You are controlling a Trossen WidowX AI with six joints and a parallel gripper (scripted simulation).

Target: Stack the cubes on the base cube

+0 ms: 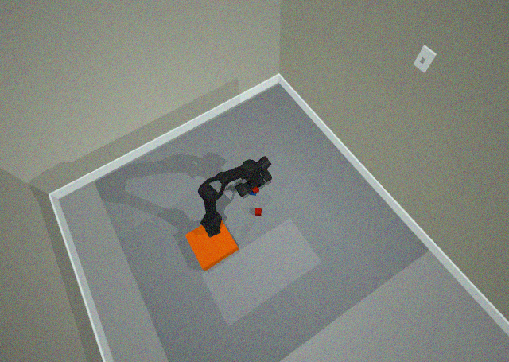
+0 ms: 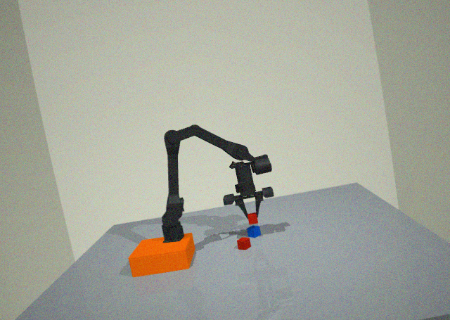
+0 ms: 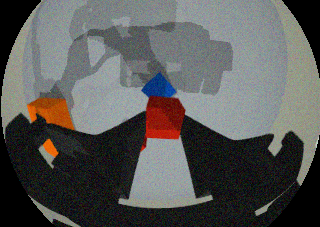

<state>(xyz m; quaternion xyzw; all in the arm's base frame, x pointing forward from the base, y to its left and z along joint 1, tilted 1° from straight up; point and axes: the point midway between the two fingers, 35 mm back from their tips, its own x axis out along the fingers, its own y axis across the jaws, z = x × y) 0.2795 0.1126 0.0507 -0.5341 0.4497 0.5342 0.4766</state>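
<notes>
Now: the blue cube 6 cm below my gripper tip, 2 cm to the left of it and 1 cm behind it.
</notes>
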